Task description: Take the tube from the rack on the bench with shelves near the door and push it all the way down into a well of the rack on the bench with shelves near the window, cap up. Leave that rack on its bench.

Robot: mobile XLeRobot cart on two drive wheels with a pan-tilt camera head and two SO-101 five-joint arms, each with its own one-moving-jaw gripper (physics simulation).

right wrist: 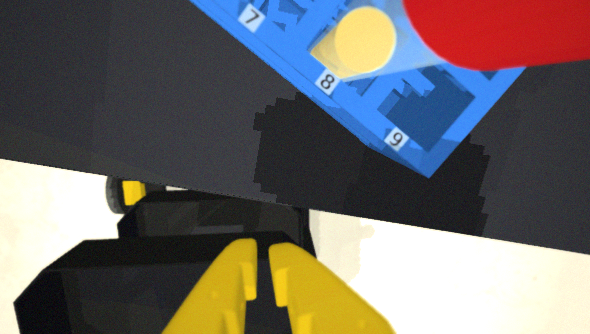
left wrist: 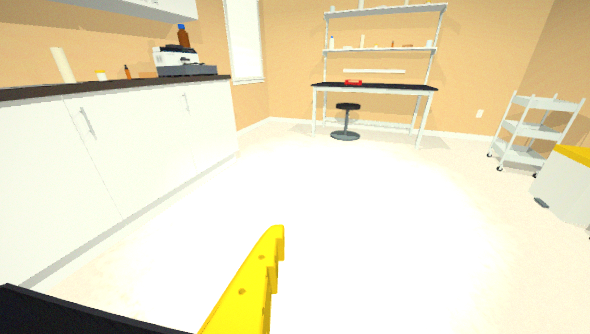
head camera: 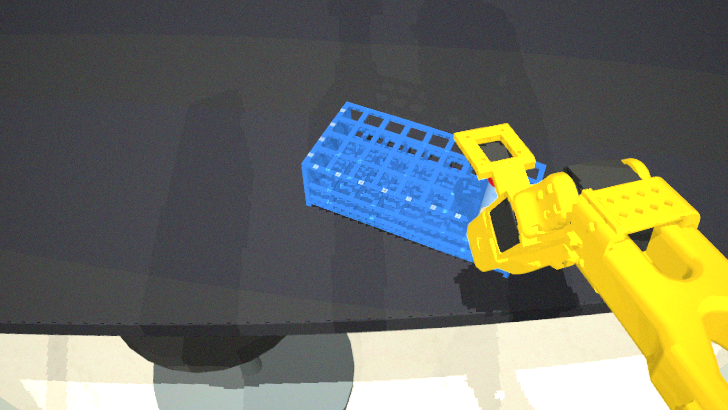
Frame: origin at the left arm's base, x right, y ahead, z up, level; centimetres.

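Seen in the pictures: left hand, tool point: point(left wrist: 284, 237); right hand, tool point: point(right wrist: 255, 260) point(head camera: 483, 256).
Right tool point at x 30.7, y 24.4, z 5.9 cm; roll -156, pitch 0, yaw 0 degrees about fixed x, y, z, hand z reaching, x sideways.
Note:
A point is followed by its place in that frame.
A tube with a red cap point(head camera: 491, 181) @(x 32.5, y 28.6, z 9.1 cm) point(right wrist: 490, 30) and yellow contents point(right wrist: 365, 40) @(x 32.6, y 28.5, z 6.9 cm) stands in the blue rack point(head camera: 307, 183) @(x 20.0, y 38.1, z 2.0 cm) point(right wrist: 350, 117) @(x 33.5, y 27.0, z 1.7 cm), by the label 8; the arm mostly hides it in the head view. My right gripper point(right wrist: 263, 245) @(x 30.7, y 24.4, z 5.9 cm) is shut and empty, its two jaws nearly meeting, apart from the tube; in the head view its wrist covers the rack's right end and its fingertips are hidden. My left gripper point(left wrist: 280, 235) is fully open, one notched jaw in view, away from the rack. A red rack point(left wrist: 353, 82) @(x -31.5, y -299.8, z 1.7 cm) lies on the far bench with shelves point(left wrist: 395, 87) @(x -78.8, y -278.9, z -2.0 cm), right of a window.
The blue rack stands on a dark bench top point(head camera: 101, 203) @(x -0.9, y 44.0, z -1.3 cm) near its front edge. A round stool point(head camera: 315, 376) @(x 17.6, y 50.2, z -74.4 cm) is at that edge. In the left wrist view, a white cabinet point(left wrist: 150, 130) @(x 112.6, y -121.5, z -16.6 cm) is at left, a second stool point(left wrist: 348, 106) @(x -28.4, y -300.3, z -29.2 cm) by the far bench, and a cart point(left wrist: 532, 131) @(x -194.1, y -217.1, z -32.3 cm) at right.

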